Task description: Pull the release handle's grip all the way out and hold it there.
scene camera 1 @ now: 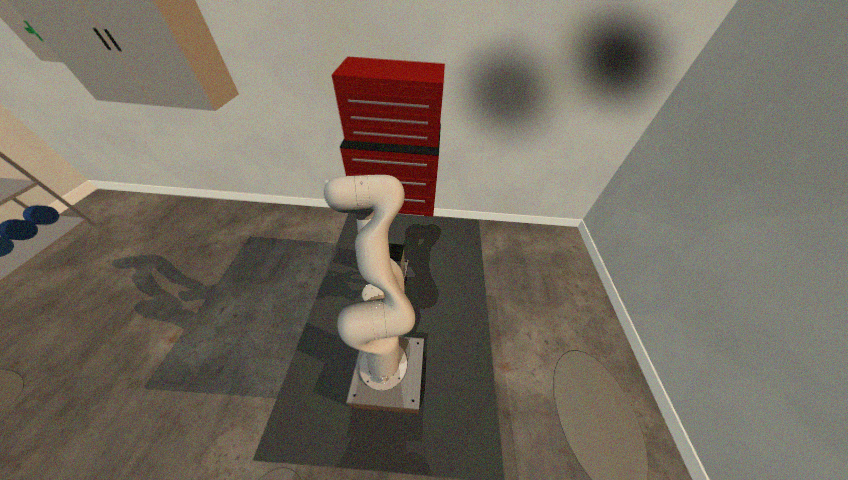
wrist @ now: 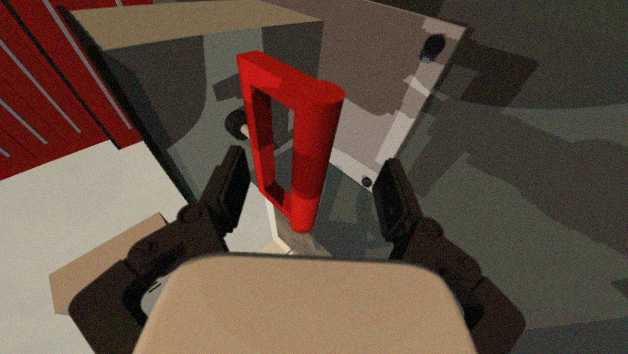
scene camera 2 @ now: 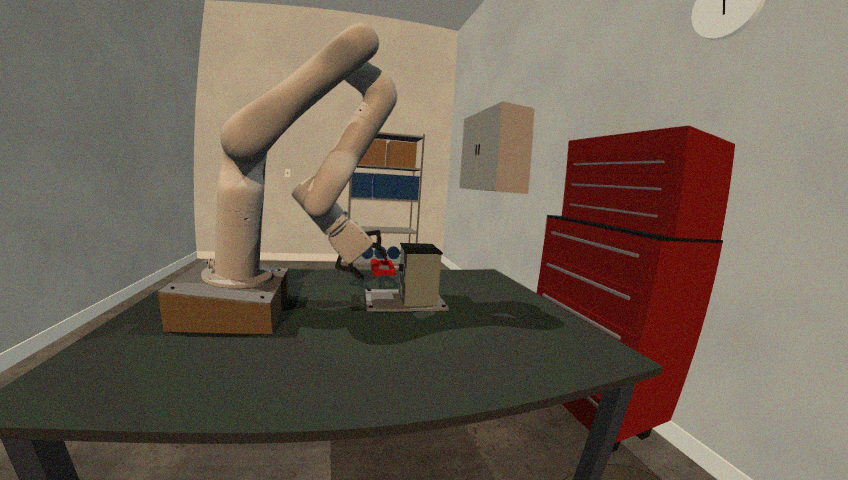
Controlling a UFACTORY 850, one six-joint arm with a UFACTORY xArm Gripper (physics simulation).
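Note:
The release handle's red grip (scene camera 2: 383,273) (wrist: 317,150) is a rectangular loop with a thick round bar on its near side. A thin pale stem (wrist: 244,131) joins it to a black collar (wrist: 233,124) on the front of a beige housing (scene camera 1: 396,251) (scene camera 2: 421,280) (wrist: 170,95). The housing stands on a light base plate (scene camera 2: 380,295) (wrist: 372,65). My gripper (scene camera 2: 373,268) (wrist: 314,168) is open and empty. In the wrist view its fingers stand on either side of the grip's lower part, with gaps on both sides. The arm hides the gripper and grip in scene camera 1.
The housing and my arm's base block (scene camera 1: 386,399) (scene camera 2: 217,312) stand on the dark green table (scene camera 2: 327,380). A red drawer cabinet (scene camera 1: 389,113) (scene camera 2: 624,190) (wrist: 30,115) stands beyond the table. A wall cabinet (scene camera 1: 130,59) (scene camera 2: 516,148) hangs farther back.

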